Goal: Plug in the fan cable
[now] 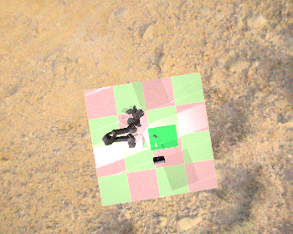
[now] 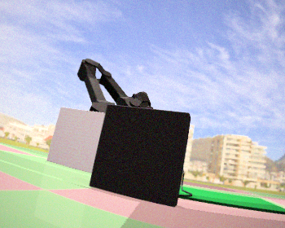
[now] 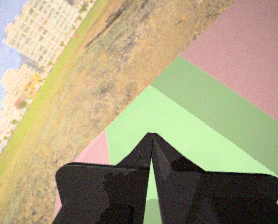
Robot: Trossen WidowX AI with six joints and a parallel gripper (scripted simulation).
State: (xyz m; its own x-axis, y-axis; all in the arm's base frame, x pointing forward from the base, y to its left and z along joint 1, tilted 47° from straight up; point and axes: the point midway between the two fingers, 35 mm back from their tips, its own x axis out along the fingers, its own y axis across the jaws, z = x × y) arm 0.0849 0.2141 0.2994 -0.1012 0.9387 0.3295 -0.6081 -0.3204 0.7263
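Now: gripper tip 17 cm short of the fan plug, 36 cm to the left of it and 12 cm above it. The rest, counted from my gripper tip: black box: 18 cm ahead, 59 cm to the right, 8 cm below; then green board: 26 cm ahead, 39 cm to the right, 15 cm below.
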